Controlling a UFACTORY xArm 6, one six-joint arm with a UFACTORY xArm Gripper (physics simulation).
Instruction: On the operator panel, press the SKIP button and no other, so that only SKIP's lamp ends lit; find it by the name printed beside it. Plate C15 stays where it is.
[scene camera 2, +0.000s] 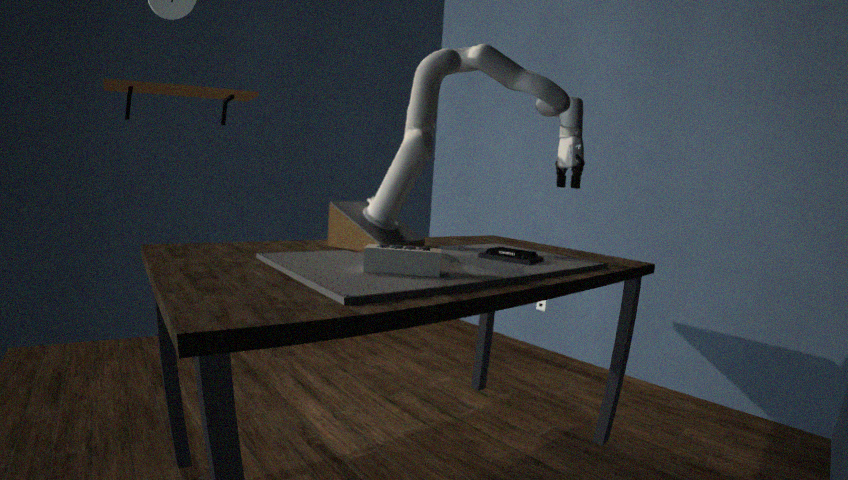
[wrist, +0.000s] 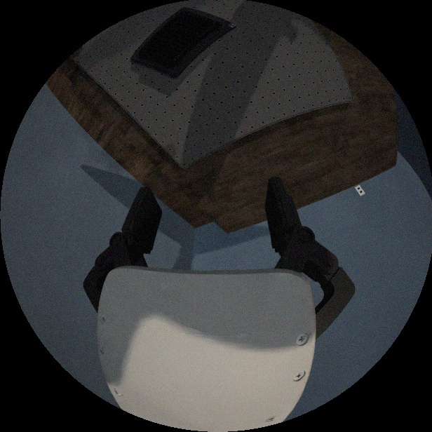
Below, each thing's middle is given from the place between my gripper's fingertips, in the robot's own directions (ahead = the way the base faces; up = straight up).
I see the operator panel (scene camera 2: 395, 260) 40 mm behind my hand, 620 mm to the right of it and 200 mm below it.
